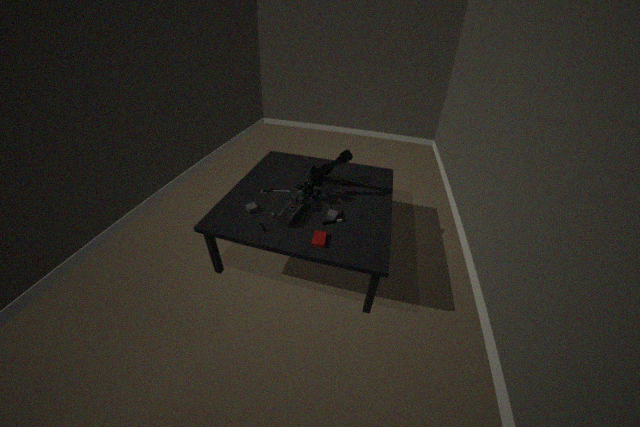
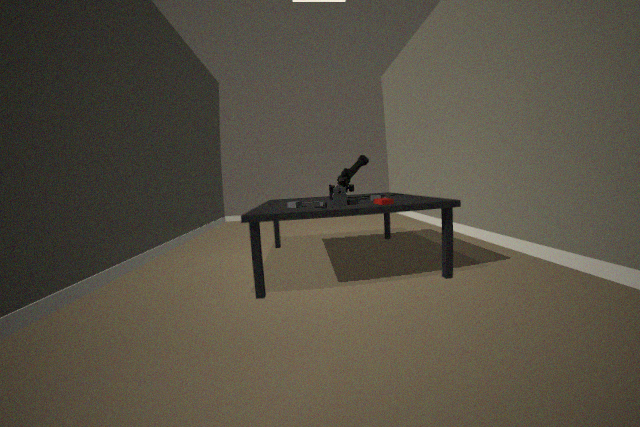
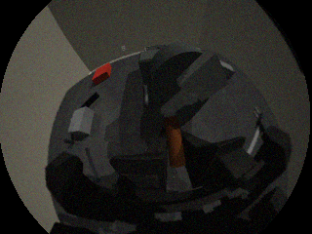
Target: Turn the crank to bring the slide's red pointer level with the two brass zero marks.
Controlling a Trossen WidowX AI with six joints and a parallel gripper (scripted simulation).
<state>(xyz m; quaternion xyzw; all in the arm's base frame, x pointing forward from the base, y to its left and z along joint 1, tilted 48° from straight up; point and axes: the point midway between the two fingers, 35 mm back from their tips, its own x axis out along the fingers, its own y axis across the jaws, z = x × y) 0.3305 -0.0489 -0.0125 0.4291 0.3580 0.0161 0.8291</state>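
The red pointer lies 150 mm ahead of my gripper tip, 60 mm to the right of it and 40 mm above it. Also, from my gripper tip: crank handle 20 mm behind, 30 mm above.
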